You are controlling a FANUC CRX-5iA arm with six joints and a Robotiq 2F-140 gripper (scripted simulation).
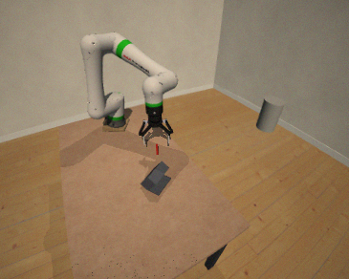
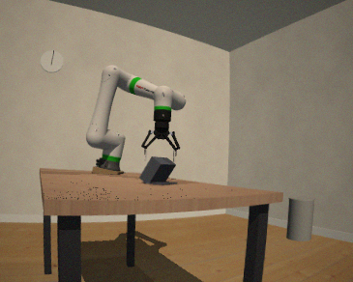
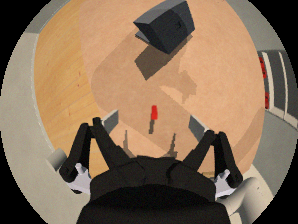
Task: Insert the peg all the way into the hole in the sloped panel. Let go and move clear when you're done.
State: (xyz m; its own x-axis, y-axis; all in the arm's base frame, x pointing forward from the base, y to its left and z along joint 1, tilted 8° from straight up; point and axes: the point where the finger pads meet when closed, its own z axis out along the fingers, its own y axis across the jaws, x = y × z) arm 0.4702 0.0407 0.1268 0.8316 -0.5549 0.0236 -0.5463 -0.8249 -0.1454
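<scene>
The red peg lies 60 mm below my hand.
</scene>
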